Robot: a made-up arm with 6 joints.
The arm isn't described. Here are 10 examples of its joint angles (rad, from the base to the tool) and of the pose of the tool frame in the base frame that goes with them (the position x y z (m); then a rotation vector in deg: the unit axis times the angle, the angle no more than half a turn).
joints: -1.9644 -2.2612 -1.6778 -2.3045 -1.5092 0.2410
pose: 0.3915 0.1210 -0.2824 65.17 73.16 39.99
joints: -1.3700 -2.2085 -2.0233 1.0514 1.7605 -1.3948
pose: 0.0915 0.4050 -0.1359 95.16 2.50 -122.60
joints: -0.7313 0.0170 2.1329 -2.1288 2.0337 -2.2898
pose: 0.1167 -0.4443 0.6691 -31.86 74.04 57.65
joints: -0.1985 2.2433 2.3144 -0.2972 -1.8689 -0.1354
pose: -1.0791 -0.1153 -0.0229 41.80 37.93 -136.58
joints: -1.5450 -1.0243 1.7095 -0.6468 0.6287 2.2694
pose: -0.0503 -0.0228 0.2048 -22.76 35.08 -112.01
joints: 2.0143 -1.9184 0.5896 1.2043 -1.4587 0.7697
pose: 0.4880 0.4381 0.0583 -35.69 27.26 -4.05
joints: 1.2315 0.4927 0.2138 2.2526 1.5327 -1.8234
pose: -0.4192 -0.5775 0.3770 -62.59 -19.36 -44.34
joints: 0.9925 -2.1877 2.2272 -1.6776 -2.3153 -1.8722
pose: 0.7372 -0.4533 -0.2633 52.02 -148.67 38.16
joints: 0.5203 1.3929 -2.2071 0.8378 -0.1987 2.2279
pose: -0.7097 -0.3082 0.0147 -94.66 -70.80 57.22
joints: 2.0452 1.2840 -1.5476 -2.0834 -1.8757 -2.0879
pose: -0.3978 -0.3873 0.5351 115.61 57.97 -99.37
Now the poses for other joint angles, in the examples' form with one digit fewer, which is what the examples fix.
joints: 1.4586 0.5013 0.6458 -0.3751 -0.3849 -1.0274
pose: 0.084 -0.462 0.761 16.6 85.9 -154.4
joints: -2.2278 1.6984 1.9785 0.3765 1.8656 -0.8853
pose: -0.157 0.340 0.360 27.9 121.8 -56.3
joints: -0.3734 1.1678 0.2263 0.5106 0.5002 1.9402
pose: -0.555 0.115 0.211 35.2 -18.8 -97.5
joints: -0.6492 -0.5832 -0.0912 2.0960 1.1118 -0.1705
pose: -0.076 0.172 0.334 132.1 -2.4 16.4
